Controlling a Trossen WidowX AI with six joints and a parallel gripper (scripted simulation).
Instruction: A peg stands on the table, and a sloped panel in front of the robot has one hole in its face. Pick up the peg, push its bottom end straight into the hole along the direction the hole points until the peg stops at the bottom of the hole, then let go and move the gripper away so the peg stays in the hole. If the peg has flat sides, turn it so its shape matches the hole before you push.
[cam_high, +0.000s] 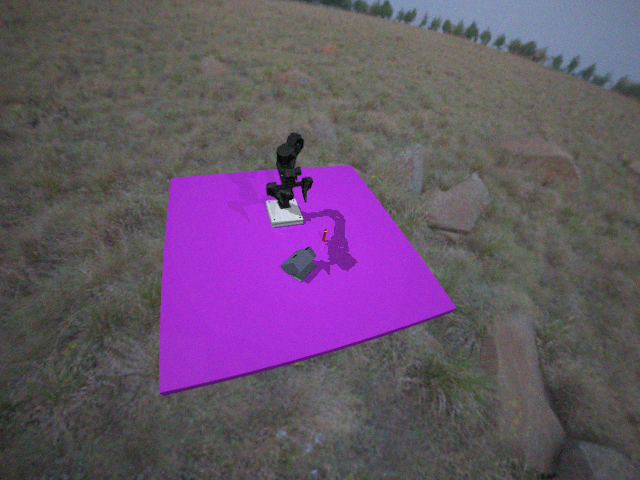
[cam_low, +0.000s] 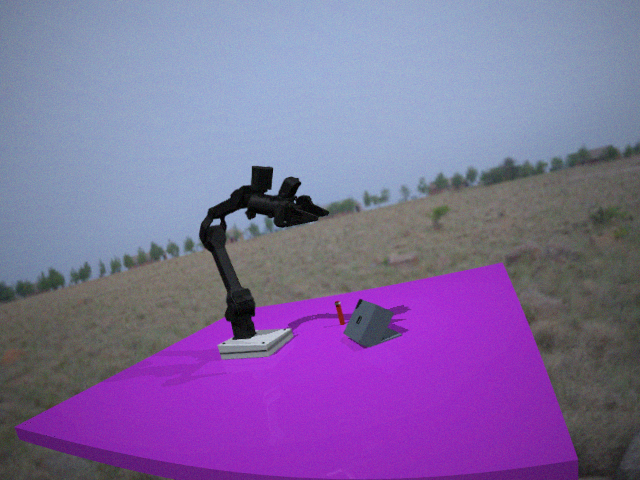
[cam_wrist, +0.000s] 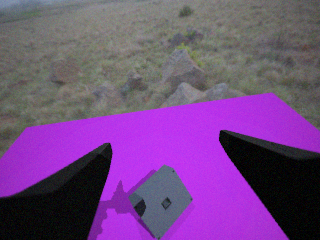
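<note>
Now: the red peg 80 mm behind my gripper tip, 230 mm to the left of it and 300 mm below it. Also, from my gripper tip: grey sloped panel: 40 mm ahead, 30 mm to the left, 310 mm below.
</note>
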